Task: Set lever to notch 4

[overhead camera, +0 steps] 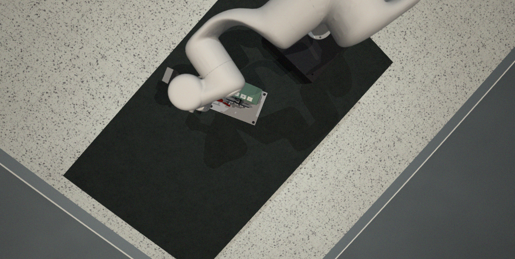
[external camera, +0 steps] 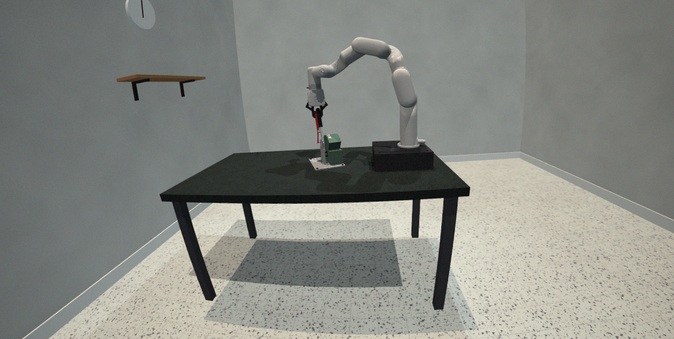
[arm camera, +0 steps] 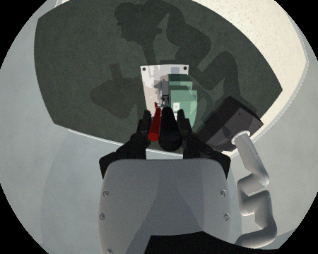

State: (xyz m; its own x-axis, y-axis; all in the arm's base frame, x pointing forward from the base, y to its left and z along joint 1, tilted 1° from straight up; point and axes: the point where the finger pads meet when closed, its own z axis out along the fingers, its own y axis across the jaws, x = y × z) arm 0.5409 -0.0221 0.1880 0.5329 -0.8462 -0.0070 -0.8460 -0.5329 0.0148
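My gripper is now 1 cm past the red bar, 5 cm to the right of it and 10 cm above it.
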